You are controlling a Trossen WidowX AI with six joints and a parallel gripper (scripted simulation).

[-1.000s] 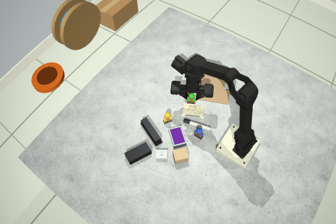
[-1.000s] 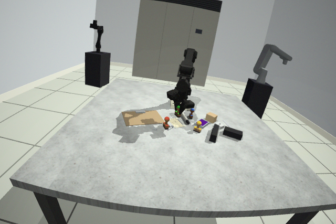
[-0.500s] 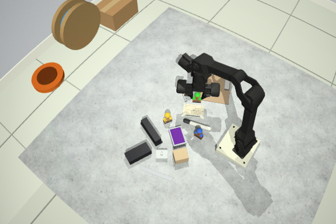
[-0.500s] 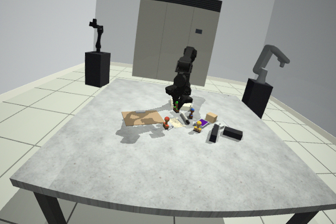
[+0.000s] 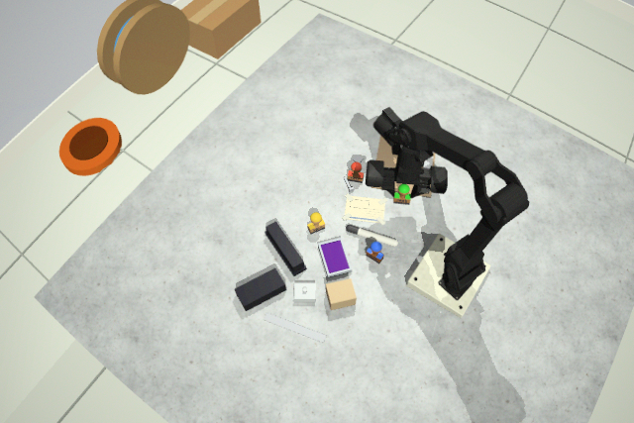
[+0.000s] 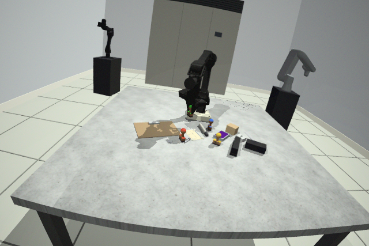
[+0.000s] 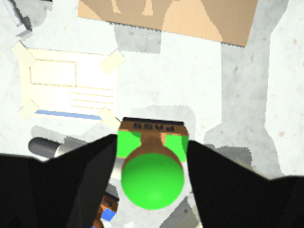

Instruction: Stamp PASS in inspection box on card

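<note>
Now: gripper tip 10 cm above the cream card, 7 cm short of it and 5 cm to the right of it. Also, from my gripper tip: white marker 10 cm to the left, 9 cm below, 2 cm ahead; then blue-knobbed stamp 13 cm to the left, 7 cm below, 4 cm behind; then green pass stamp right at my gripper tip.
</note>
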